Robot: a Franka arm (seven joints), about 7 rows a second.
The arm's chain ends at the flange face. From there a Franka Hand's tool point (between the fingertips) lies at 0.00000 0.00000 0.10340 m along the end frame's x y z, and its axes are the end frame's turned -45 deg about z.
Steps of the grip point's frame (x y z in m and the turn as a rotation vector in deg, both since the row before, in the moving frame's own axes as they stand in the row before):
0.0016, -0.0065, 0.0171, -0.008, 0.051, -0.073
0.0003, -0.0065, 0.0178, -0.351, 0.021, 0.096
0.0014, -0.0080, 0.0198, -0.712, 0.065, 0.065
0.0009, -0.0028, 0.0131, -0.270, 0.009, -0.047
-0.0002, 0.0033, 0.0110, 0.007, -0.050, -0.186
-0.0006, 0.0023, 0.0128, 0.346, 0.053, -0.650
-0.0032, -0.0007, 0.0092, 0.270, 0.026, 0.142
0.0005, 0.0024, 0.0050, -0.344, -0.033, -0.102
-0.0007, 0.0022, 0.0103, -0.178, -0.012, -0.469
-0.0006, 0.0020, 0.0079, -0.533, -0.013, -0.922
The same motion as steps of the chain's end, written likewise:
-0.0035, -0.0057, 0.0171, 0.030, 0.042, -0.073
-0.0049, -0.0052, 0.0178, -0.233, 0.263, 0.096
-0.0057, -0.0075, 0.0198, -0.457, 0.549, 0.065
-0.0017, -0.0029, 0.0131, -0.185, 0.197, -0.047
0.0023, 0.0024, 0.0110, -0.030, -0.040, -0.186
0.0016, 0.0026, 0.0128, 0.282, -0.207, -0.650
-0.0024, 0.0021, 0.0092, 0.209, -0.173, 0.142
0.0017, 0.0009, 0.0050, -0.267, 0.220, -0.102
0.0008, 0.0018, 0.0103, -0.134, 0.117, -0.469
0.0003, 0.0011, 0.0079, -0.386, 0.368, -0.922

